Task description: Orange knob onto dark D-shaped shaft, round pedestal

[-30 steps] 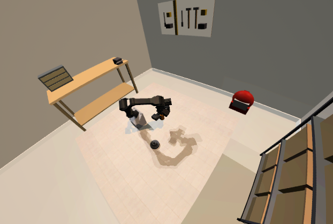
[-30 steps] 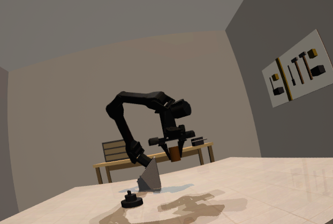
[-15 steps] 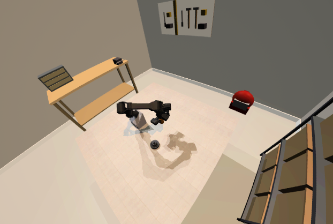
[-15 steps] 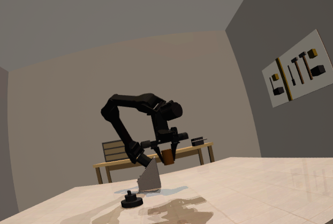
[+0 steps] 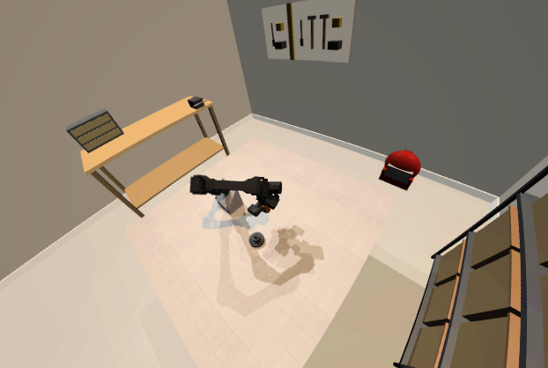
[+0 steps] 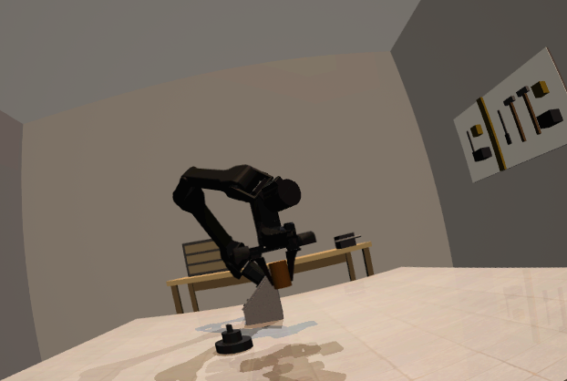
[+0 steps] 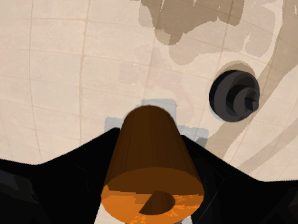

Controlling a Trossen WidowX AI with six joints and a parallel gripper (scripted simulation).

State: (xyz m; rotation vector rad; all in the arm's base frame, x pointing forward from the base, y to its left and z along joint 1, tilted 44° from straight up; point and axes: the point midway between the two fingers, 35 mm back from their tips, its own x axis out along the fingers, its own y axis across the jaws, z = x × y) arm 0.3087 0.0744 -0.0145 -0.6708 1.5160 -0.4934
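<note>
The short shaft lies 4 cm ahead of my gripper tip, 13 cm to the right of it and 10 cm below it. Also, from my gripper tip: orange knob (2 cm above).
</note>
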